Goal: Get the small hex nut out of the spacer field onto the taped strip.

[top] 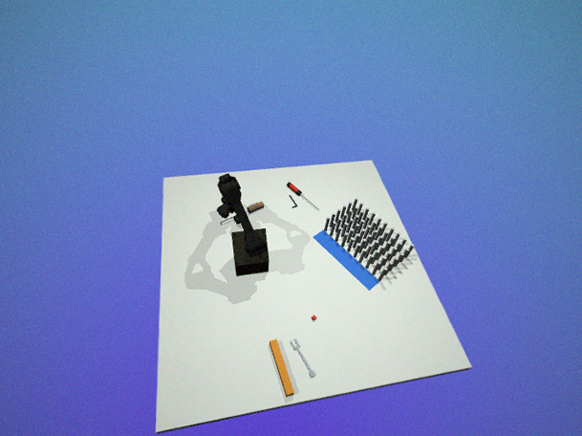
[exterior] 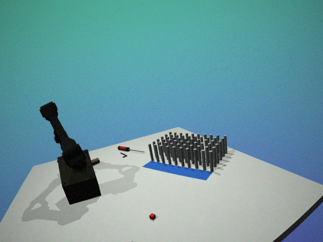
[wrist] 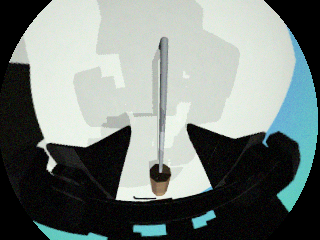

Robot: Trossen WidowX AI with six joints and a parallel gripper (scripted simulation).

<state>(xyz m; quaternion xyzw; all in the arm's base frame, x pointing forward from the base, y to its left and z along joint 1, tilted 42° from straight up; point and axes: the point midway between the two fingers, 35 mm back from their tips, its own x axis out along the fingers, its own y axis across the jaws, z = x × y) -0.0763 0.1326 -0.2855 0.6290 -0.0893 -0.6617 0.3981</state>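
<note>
The grey rod tool lies 20 mm ahead of my gripper tip, 10 mm to the left of it and 10 mm above it. The rest, counted from my gripper tip: grey wrench (240 mm ahead, 770 mm to the right); blue taped strip (540 mm ahead, 310 mm to the right); small red cube (320 mm ahead, 610 mm to the right).
</note>
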